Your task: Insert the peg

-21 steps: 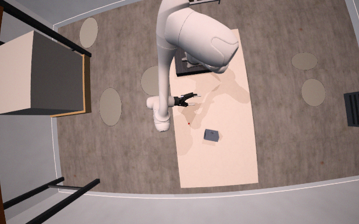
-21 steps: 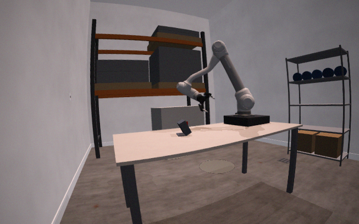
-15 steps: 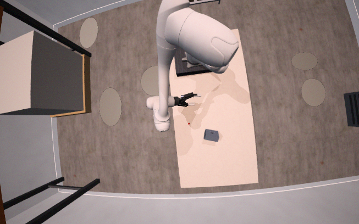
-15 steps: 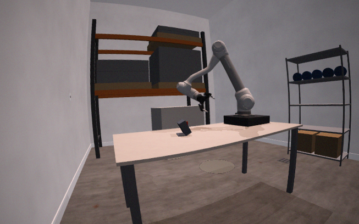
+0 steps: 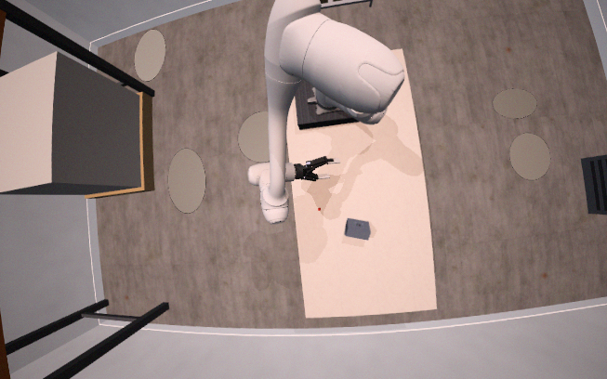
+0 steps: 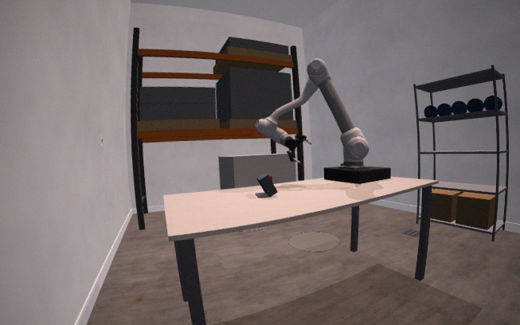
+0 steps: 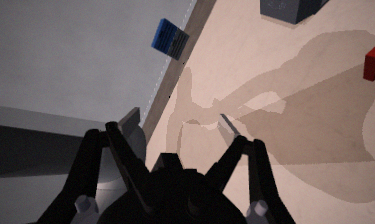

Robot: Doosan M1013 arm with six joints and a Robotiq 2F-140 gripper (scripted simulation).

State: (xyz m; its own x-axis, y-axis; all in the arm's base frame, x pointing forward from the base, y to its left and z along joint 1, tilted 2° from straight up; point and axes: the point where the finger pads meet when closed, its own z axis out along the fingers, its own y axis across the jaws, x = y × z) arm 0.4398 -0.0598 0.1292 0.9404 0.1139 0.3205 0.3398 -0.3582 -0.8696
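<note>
Now: hand 21 cm short of the peg, 10 cm to the left of it and 19 cm above it.
</note>
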